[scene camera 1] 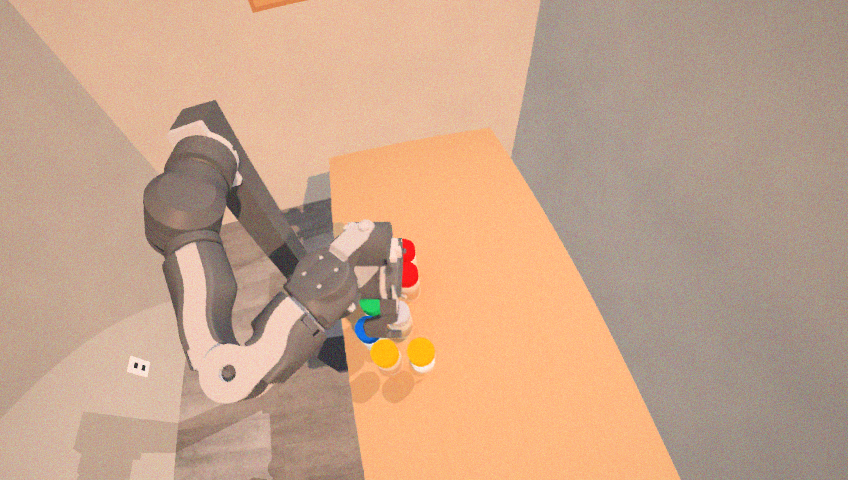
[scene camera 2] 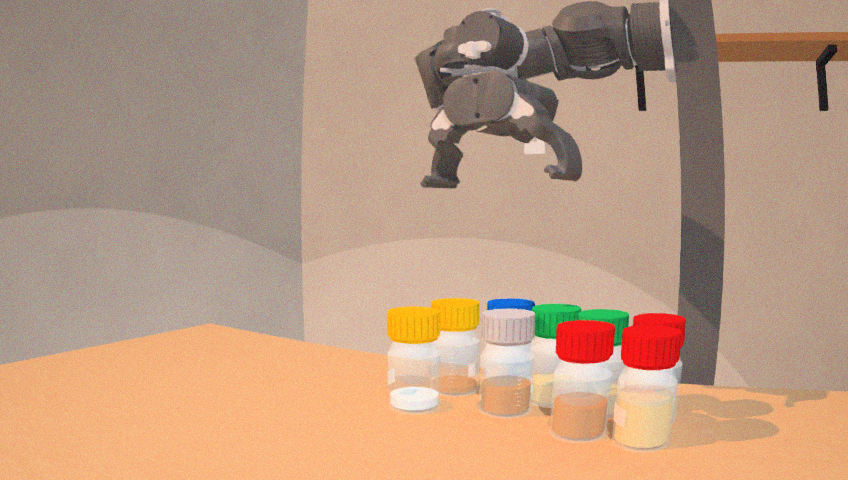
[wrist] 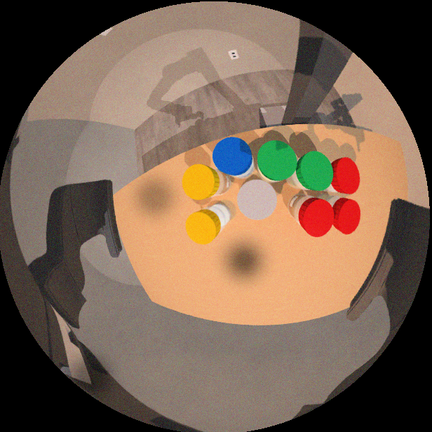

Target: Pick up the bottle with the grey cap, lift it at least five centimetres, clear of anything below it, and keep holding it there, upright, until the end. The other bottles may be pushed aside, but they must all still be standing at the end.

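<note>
The grey-capped bottle (scene camera 1: 402, 314) (scene camera 2: 507, 344) (wrist: 257, 200) stands upright in the cluster, with brown contents. My gripper (scene camera 1: 395, 286) (scene camera 2: 501, 178) (wrist: 212, 243) is open and empty, high above the bottles, fingers spread to both sides. In the wrist view the grey cap lies between the fingers' sides, above the line joining their tips. A blue-capped bottle (scene camera 2: 510, 304) (wrist: 232, 156) and a green-capped bottle (scene camera 2: 557, 321) (wrist: 276, 160) stand close behind it. In scene camera 1 the hand hides part of the cluster.
Two yellow-capped bottles (scene camera 2: 413, 325) (wrist: 202, 227) stand on one side; another green-capped bottle (scene camera 2: 605, 325) (wrist: 314, 171) and three red-capped bottles (scene camera 2: 584, 342) (wrist: 316, 217) stand on the other. All are upright on the table (scene camera 1: 505, 297) (scene camera 2: 208, 404). A dark post (scene camera 2: 702, 237) rises behind.
</note>
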